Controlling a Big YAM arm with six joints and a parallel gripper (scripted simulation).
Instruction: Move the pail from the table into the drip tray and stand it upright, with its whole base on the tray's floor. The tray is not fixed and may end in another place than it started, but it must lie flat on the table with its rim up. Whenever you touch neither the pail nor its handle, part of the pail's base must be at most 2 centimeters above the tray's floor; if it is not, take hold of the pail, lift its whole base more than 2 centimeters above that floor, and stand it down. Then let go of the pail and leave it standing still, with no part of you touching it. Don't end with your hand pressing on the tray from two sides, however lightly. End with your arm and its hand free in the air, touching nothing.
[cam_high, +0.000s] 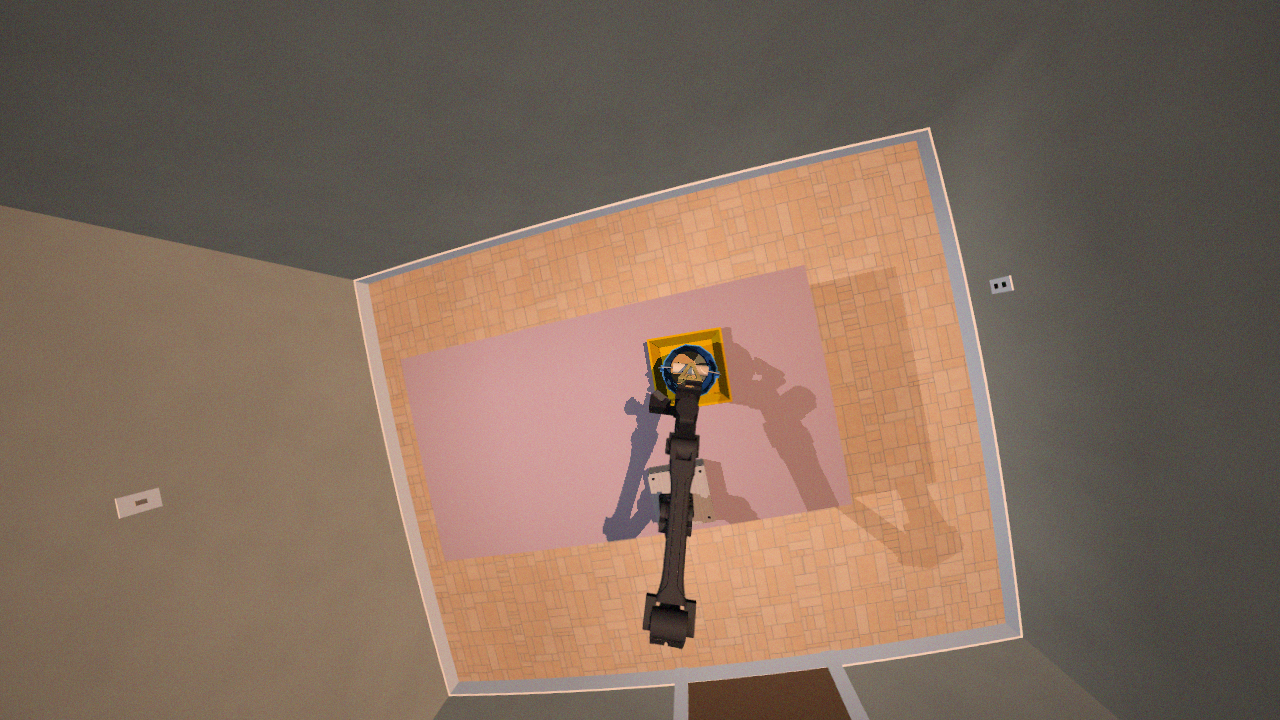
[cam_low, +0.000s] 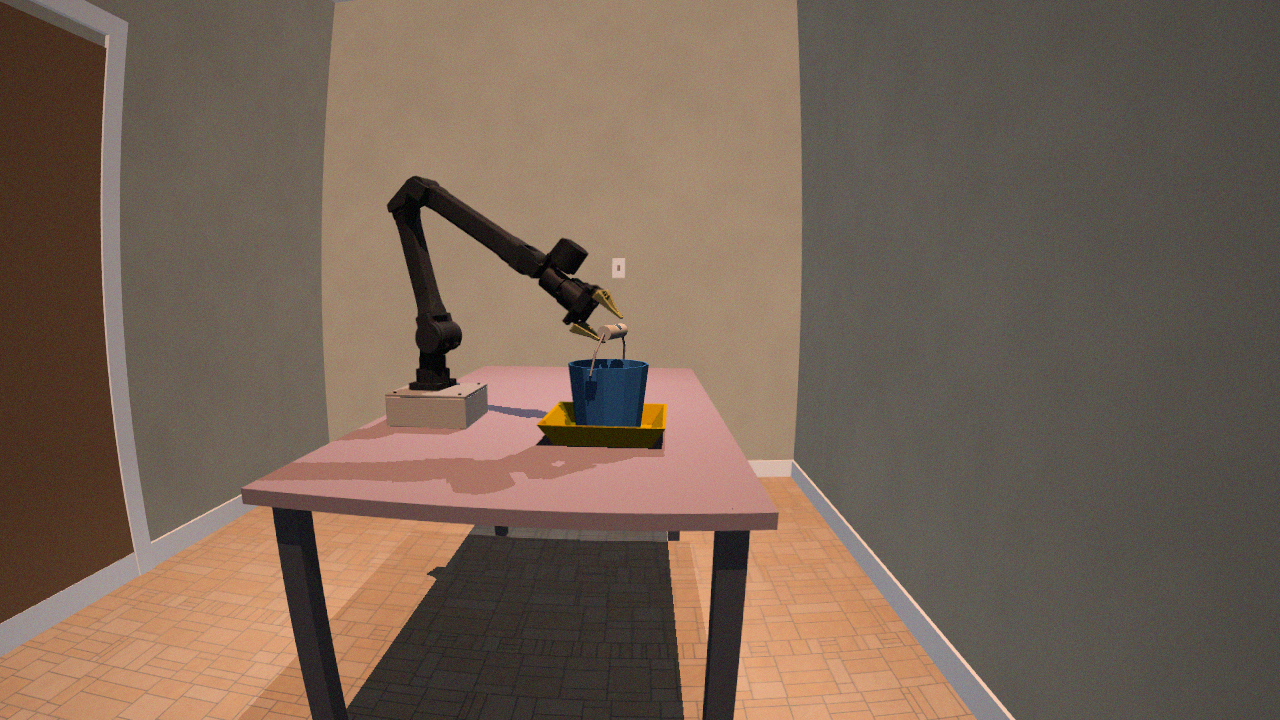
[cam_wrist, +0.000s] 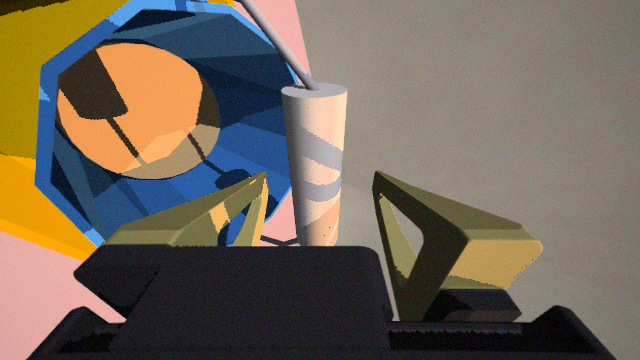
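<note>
The pail handle lies 40 mm below my hand. Round my hand: blue pail 100 mm below; then yellow drip tray 230 mm below, 10 mm behind.
</note>
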